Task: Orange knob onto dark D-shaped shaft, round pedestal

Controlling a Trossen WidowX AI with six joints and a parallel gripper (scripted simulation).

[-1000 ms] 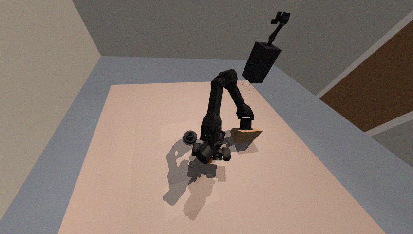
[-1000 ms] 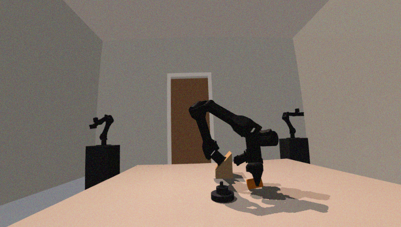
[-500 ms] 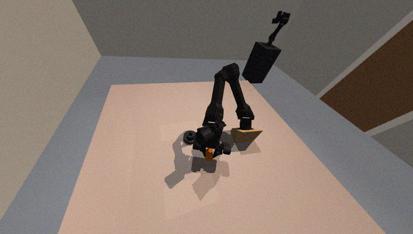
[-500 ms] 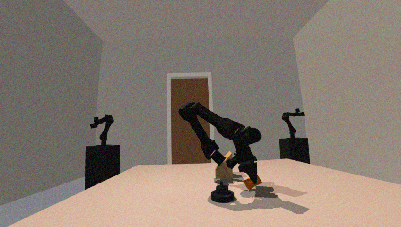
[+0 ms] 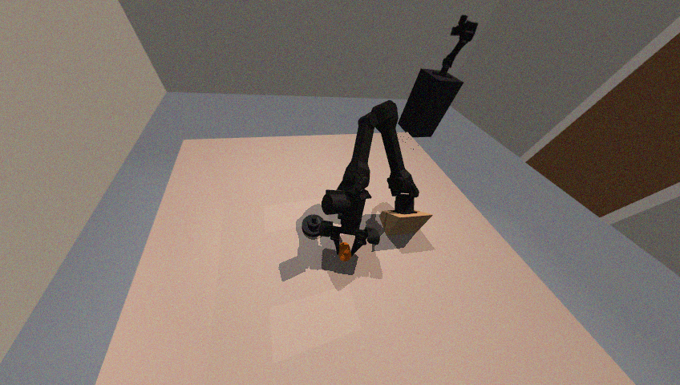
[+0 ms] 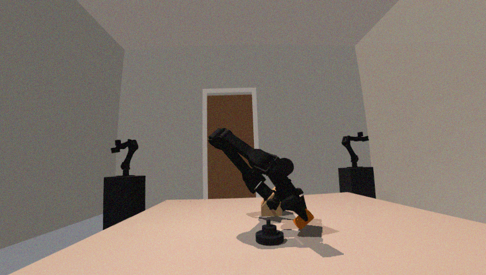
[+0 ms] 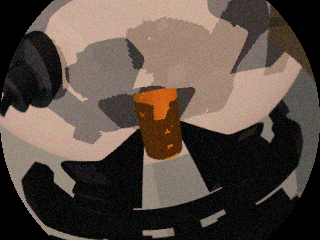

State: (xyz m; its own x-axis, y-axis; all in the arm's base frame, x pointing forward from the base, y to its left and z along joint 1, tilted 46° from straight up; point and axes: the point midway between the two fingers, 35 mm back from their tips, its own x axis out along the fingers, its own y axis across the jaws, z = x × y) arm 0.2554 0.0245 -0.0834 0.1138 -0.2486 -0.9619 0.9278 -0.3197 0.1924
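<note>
My gripper tip is now 14 cm to the left of the pedestal, 7 cm short of it and 1 cm above it. The rest, counted from my gripper tip: orange knob 1 cm to the right.
</note>
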